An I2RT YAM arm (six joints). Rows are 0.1 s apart.
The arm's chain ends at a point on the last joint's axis. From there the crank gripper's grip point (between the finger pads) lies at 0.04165 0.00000 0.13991 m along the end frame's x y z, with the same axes.
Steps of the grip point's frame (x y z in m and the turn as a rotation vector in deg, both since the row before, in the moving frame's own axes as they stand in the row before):
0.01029 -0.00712 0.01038 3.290 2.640 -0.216
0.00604 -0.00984 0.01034 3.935 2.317 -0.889
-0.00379 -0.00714 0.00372 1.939 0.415 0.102
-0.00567 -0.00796 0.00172 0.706 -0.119 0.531
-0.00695 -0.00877 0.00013 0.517 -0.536 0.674
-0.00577 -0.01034 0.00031 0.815 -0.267 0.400
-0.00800 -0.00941 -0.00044 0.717 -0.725 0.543
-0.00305 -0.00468 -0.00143 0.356 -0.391 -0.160
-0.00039 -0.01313 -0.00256 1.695 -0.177 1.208
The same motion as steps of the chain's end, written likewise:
0.00391 0.00102 0.01268 3.290 2.640 -0.216
0.00050 0.00039 0.01249 3.935 2.317 -0.889
-0.00481 -0.00249 0.00410 1.939 0.415 0.102
-0.00539 -0.00662 0.00164 0.706 -0.119 0.531
-0.00564 -0.00799 -0.00025 0.517 -0.536 0.674
-0.00512 -0.00864 0.00013 0.815 -0.267 0.400
-0.00623 -0.00804 -0.00095 0.717 -0.725 0.543
-0.00209 -0.00369 -0.00171 0.356 -0.391 -0.160
0.00001 -0.00986 -0.00264 1.695 -0.177 1.208

